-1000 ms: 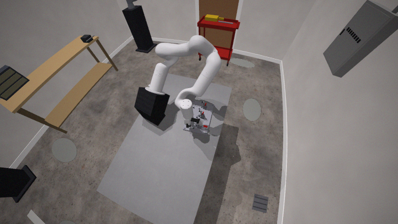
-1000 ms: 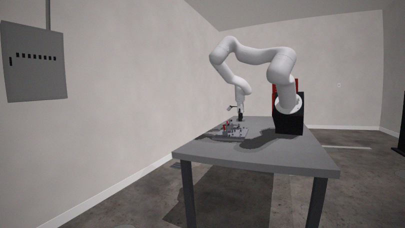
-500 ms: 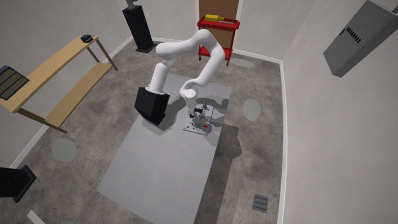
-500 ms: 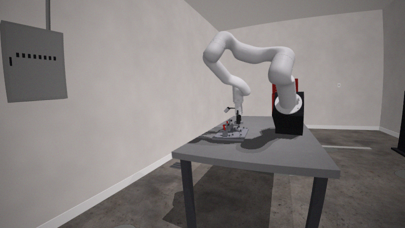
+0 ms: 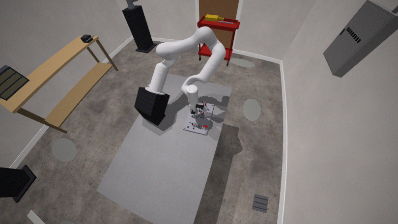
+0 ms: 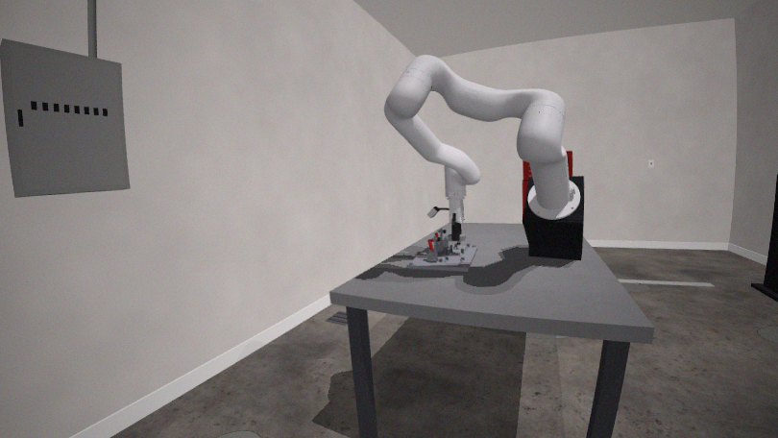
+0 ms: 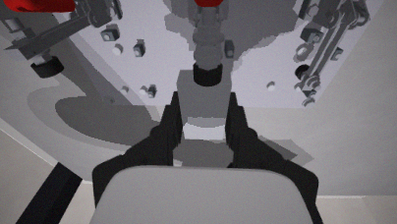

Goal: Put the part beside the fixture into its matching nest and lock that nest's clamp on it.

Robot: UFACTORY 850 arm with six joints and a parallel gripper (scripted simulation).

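Now: the grey block part 1 cm below my hand. The rest, counted from my hand: grey fixture plate: 5 cm ahead, 9 cm below.
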